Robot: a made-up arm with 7 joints.
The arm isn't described. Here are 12 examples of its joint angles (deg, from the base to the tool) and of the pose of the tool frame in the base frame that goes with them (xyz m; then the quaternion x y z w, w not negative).
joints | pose
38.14 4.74 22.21 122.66 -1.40 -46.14 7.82 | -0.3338 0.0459 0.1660 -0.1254 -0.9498 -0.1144 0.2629
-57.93 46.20 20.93 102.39 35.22 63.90 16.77 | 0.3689 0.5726 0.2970 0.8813 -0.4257 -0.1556 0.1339
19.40 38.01 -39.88 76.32 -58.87 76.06 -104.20 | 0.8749 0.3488 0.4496 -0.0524 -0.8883 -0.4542 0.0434
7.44 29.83 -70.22 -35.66 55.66 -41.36 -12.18 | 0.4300 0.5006 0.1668 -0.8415 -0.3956 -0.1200 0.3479
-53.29 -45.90 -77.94 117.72 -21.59 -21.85 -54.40 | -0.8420 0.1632 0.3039 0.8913 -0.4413 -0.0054 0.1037
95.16 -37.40 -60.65 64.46 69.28 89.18 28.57 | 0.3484 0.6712 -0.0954 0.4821 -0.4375 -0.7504 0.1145
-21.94 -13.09 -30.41 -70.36 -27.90 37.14 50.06 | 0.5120 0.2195 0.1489 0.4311 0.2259 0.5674 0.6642
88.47 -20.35 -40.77 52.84 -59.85 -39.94 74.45 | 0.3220 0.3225 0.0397 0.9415 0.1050 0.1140 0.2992
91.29 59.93 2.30 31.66 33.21 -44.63 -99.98 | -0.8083 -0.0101 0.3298 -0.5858 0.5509 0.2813 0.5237
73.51 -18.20 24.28 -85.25 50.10 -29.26 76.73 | -0.4572 -0.4668 0.5215 0.2014 0.6050 -0.6784 0.3649
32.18 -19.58 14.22 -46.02 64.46 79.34 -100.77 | 0.1660 -0.6969 0.1412 -0.0661 -0.5065 0.6863 0.5177
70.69 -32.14 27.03 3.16 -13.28 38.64 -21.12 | 0.0830 -0.4704 -0.1317 -0.3239 -0.9302 -0.0045 0.1727
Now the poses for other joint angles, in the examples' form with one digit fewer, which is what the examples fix.
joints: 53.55 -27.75 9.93 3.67 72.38 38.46 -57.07
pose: 0.169 -0.475 -0.075 0.108 -0.695 0.583 0.407
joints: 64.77 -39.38 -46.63 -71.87 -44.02 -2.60 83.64
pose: -0.183 0.125 -0.101 0.598 0.184 -0.323 0.710
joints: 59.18 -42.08 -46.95 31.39 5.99 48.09 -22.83
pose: 0.232 0.765 -0.019 -0.010 -0.770 -0.600 0.217
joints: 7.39 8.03 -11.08 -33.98 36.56 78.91 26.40
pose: 0.389 -0.252 -0.093 0.048 0.835 0.531 0.136
